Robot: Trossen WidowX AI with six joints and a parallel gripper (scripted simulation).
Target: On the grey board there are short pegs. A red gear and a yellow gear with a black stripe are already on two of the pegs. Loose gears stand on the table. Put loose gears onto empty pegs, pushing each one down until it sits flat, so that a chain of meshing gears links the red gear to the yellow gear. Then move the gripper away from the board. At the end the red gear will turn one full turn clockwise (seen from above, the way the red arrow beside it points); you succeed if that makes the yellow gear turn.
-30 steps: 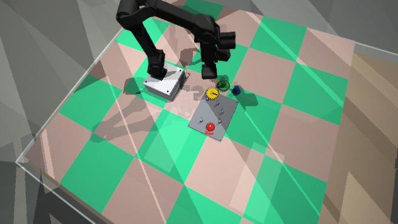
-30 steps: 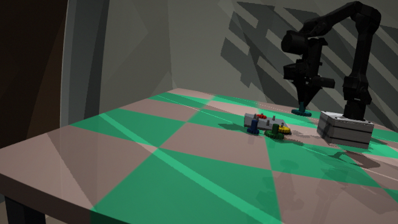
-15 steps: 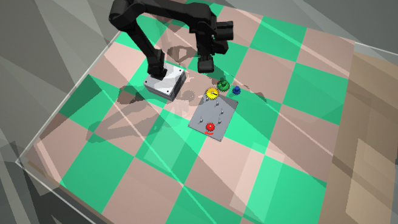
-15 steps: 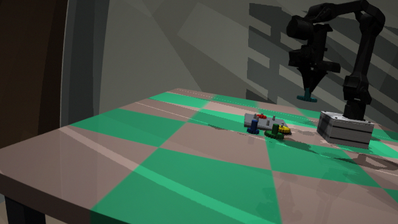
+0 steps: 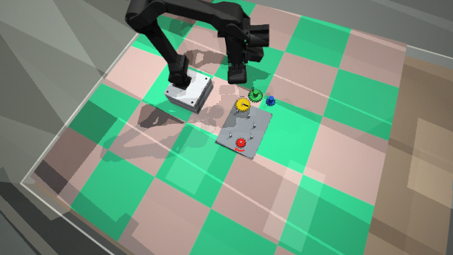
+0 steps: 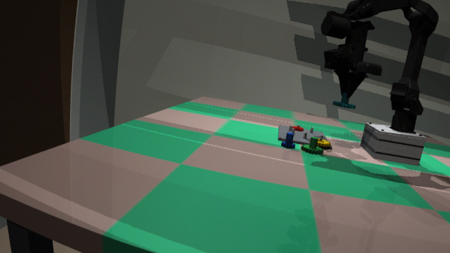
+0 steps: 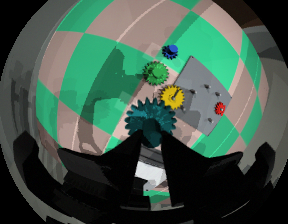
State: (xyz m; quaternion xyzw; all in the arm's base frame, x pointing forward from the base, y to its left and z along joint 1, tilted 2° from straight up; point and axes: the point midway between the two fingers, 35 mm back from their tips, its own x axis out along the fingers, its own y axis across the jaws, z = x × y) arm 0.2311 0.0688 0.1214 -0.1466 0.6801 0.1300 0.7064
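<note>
My gripper tip is 21 cm to the left of the red gear, 15 cm above it and 8 cm short of it. Round my gripper tip: green gear: 15 cm below, 7 cm ahead, 1 cm to the left; yellow gear: 15 cm below, 5 cm to the right, 3 cm ahead; teal gear: 1 cm below.
</note>
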